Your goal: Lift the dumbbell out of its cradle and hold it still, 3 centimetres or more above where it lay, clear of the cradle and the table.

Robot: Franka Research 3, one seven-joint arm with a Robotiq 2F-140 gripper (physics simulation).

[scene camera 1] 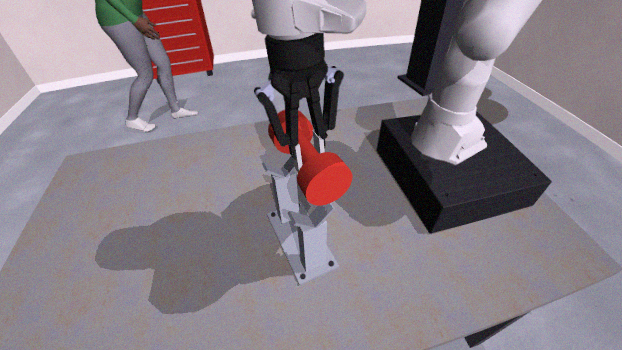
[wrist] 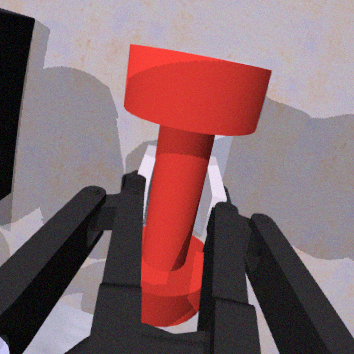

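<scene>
The red dumbbell (scene camera 1: 327, 180) (wrist: 180, 200) is raised above its cradle, roughly level, with its larger head toward scene camera 1. The light grey cradle (scene camera 1: 315, 250) stands on the table (scene camera 1: 210, 335), and its two notched post tops show below the dumbbell without it resting in them. My gripper (scene camera 1: 310, 152) (wrist: 178, 166) points down and is shut on the dumbbell's handle, one pad on each side between the two heads. In the wrist view the smaller head is partly hidden by the fingers, and most of the cradle is hidden behind the dumbbell.
The robot's black base block (scene camera 1: 490, 175) stands on the table to the right of the cradle. A black column (scene camera 1: 430, 45) stands behind it. A person (scene camera 1: 142, 60) and a red drawer cabinet (scene camera 1: 185, 40) are on the floor beyond the table's far edge.
</scene>
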